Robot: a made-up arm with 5 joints. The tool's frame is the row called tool. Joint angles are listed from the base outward.
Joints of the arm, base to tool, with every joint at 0 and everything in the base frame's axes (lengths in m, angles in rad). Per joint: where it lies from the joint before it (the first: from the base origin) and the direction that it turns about. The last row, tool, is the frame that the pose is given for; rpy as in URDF.
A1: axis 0 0 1 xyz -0.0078 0.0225 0.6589
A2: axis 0 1 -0.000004 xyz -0.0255 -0.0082 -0.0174
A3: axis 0 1 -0.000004 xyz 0.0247 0.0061 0.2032
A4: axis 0 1 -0.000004 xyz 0.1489 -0.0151 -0.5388
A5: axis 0 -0.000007 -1 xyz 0.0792 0.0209 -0.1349
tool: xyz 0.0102 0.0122 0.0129 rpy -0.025 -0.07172 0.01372
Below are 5 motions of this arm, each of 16 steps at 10 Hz.
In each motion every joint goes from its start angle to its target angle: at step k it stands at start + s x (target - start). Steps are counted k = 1, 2, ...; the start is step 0. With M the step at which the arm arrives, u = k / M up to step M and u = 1 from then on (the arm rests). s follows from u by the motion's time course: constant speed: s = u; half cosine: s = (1 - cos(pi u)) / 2; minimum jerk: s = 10 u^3 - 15 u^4 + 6 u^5.
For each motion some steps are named. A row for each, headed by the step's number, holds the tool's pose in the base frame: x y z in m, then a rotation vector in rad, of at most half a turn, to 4 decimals.
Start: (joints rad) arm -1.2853 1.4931 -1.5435 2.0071 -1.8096
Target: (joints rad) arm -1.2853 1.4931 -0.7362 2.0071 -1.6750
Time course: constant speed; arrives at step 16
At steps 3, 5, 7, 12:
3: 0.0408 -0.1036 0.0881 2.1064 0.0170 0.2287
5: 0.0256 -0.0511 0.0952 2.2038 0.0418 0.1943
7: 0.0107 0.0006 0.1078 2.3008 0.0684 0.1599
12: -0.0244 0.1221 0.1624 2.5418 0.1431 0.0753

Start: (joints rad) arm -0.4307 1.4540 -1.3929 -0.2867 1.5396
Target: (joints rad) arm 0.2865 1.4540 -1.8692 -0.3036 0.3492
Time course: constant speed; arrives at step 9
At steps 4, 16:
4: 0.5344 -0.0369 0.0610 0.1398 -0.4733 -1.1048
16: 0.6441 0.2267 0.1771 0.1953 -0.7547 -0.0644

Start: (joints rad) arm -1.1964 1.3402 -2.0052 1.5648 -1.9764
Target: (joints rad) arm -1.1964 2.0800 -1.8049 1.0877 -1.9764
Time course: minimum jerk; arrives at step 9
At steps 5, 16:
5: 0.1023 -0.2352 -0.0535 1.2078 -0.0947 0.6514
16: 0.0111 -0.0030 -0.1259 1.3932 -0.0956 0.6113

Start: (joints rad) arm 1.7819 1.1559 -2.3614 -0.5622 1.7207
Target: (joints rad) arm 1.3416 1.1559 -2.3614 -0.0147 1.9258
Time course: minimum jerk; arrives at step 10
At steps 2, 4, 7, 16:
2: -0.1532 0.8422 0.7558 1.6842 0.2345 -0.0307
4: -0.0593 0.8677 0.7391 1.5486 0.1620 -0.1550
7: 0.1379 0.8776 0.7005 1.2760 0.0445 -0.4413
16: 0.2000 0.8688 0.6873 1.1899 0.0151 -0.5394

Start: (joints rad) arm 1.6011 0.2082 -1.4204 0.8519 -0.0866
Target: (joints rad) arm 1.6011 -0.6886 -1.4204 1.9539 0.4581
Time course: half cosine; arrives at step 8
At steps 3, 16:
3: -0.0427 0.6782 0.8601 0.2780 -0.2959 1.5092
16: -0.0289 0.3842 1.1121 0.1593 -0.1632 1.1470

